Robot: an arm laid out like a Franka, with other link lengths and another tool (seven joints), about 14 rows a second.
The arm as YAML. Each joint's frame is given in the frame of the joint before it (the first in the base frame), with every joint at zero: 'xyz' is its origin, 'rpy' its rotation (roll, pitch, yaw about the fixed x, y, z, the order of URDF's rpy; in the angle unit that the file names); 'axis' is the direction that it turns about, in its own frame. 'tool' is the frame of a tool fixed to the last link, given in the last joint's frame.
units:
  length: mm
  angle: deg
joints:
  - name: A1
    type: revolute
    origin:
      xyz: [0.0, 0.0, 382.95]
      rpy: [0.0, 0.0, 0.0]
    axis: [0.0, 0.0, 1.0]
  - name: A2
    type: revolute
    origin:
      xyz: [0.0, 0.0, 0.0]
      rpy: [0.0, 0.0, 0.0]
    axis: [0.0, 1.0, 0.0]
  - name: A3
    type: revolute
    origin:
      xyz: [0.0, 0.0, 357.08]
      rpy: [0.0, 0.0, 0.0]
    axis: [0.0, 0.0, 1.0]
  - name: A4
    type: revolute
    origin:
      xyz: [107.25, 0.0, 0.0]
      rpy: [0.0, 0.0, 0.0]
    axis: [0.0, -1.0, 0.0]
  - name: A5
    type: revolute
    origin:
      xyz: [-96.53, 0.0, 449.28]
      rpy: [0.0, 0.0, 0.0]
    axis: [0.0, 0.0, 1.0]
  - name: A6
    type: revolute
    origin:
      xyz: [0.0, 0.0, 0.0]
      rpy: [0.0, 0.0, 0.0]
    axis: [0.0, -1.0, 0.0]
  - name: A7
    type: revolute
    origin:
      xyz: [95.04, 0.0, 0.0]
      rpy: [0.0, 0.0, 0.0]
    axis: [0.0, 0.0, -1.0]
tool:
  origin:
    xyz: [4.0, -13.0, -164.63]
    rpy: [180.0, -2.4, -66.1]
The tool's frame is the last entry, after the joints.
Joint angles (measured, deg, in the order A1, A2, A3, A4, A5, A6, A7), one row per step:
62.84 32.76 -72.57 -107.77 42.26 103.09 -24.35
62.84 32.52 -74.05 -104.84 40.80 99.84 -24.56
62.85 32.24 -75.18 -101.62 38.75 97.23 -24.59
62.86 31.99 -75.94 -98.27 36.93 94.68 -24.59
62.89 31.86 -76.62 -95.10 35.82 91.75 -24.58
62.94 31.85 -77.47 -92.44 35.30 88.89 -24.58
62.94 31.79 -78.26 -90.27 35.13 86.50 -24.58
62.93 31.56 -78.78 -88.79 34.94 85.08 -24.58
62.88 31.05 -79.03 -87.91 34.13 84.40 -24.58
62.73 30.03 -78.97 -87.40 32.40 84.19 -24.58
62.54 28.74 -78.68 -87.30 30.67 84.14 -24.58
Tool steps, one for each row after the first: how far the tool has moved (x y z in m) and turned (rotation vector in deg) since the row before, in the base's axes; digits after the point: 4 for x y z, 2 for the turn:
0.0055 -0.0019 0.0283 -0.34 0.08 1.42
0.0063 0.0000 0.0298 -1.22 -0.31 1.71
0.0056 0.0043 0.0290 -1.17 -0.34 1.83
0.0028 0.0068 0.0261 -0.60 0.05 1.55
0.0002 0.0048 0.0224 -0.24 0.22 0.99
-0.0007 0.0031 0.0191 0.02 0.11 0.63
-0.0006 0.0013 0.0143 0.02 -0.17 0.42
-0.0011 -0.0024 0.0106 -0.37 -0.20 0.29
-0.0020 -0.0068 0.0096 -0.78 -0.18 0.27
-0.0029 -0.0077 0.0069 -0.45 -0.02 0.21

